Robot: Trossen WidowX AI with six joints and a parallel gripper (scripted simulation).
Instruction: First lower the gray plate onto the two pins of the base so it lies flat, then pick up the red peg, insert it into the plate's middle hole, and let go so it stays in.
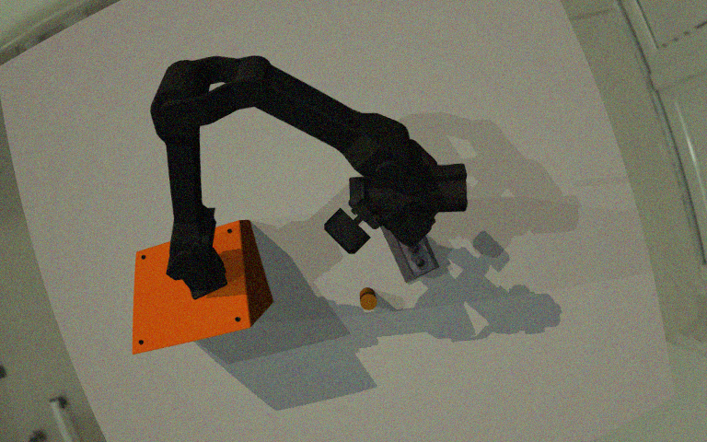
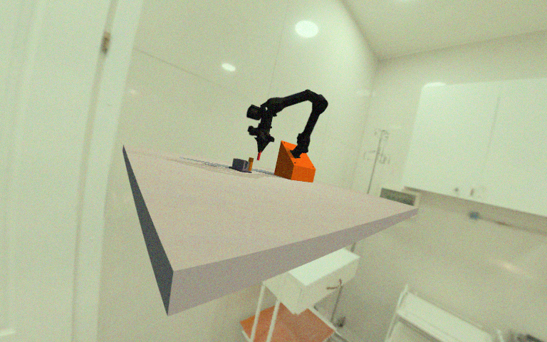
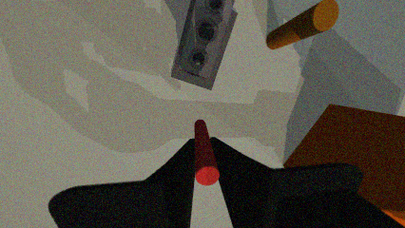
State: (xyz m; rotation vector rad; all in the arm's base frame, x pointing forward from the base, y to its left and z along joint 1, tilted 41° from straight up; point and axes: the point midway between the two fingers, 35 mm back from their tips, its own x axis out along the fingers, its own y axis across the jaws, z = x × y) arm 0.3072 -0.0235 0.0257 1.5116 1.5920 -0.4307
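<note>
Now: the plate 100 mm to the right of my gripper tip, 70 mm below it and 20 mm ahead of it. Round my gripper tip: red peg: right at my gripper tip; orange cylinder: 150 mm to the right, 90 mm behind, 80 mm below; gray slab: 110 mm below, 100 mm to the right, 20 mm ahead.
</note>
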